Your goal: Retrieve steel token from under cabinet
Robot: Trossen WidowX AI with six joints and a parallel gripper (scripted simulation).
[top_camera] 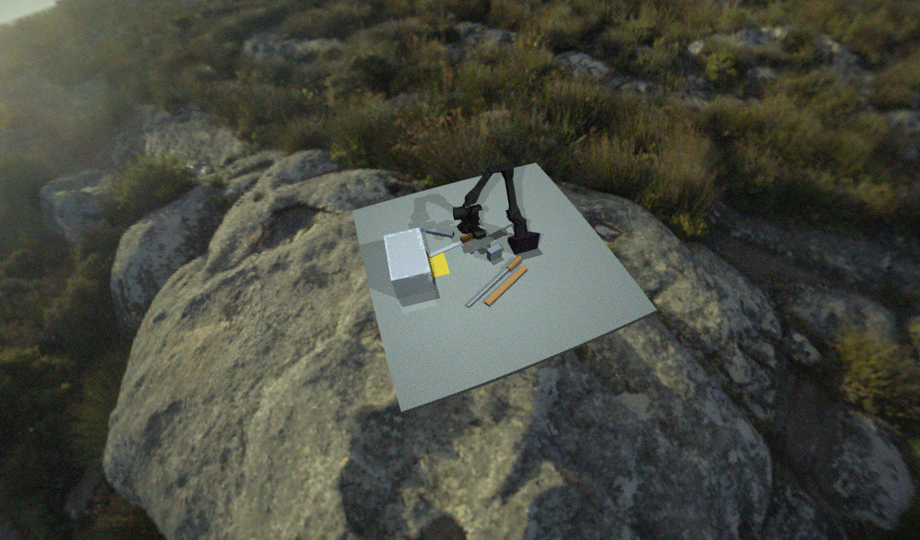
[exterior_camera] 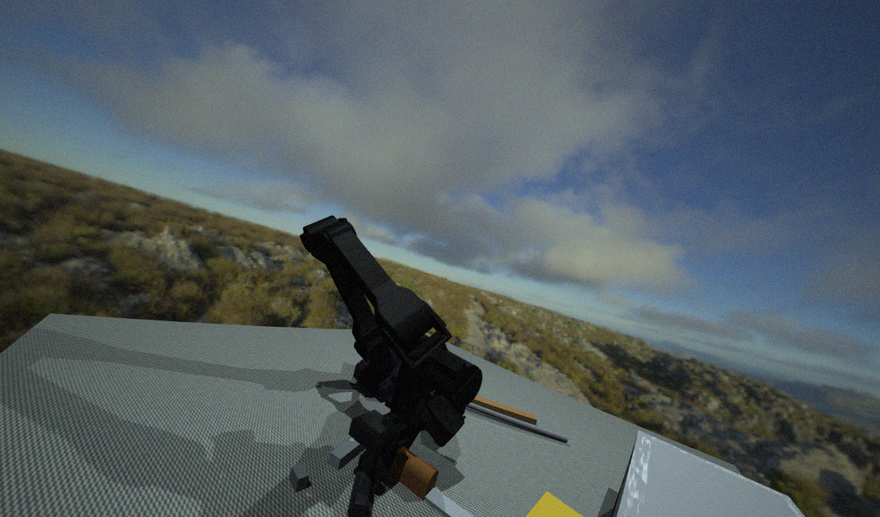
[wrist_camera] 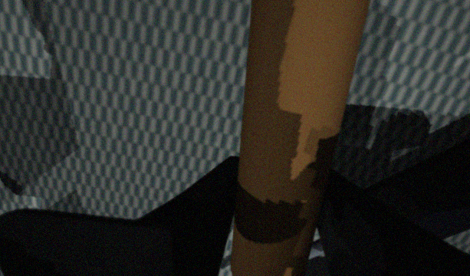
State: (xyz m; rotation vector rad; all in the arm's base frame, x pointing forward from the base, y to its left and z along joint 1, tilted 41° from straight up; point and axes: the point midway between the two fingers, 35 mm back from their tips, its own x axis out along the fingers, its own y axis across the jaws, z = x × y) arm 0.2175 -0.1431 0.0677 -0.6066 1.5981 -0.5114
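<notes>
The grey bar is 60 mm behind my gripper tip and 40 mm to the right of it. From my gripper tip the other things lie so: grey block: 180 mm to the left, 40 mm behind, 30 mm above; small grey cube: 140 mm to the right, 50 mm behind; wooden stick: 370 mm to the left, 20 mm behind.
</notes>
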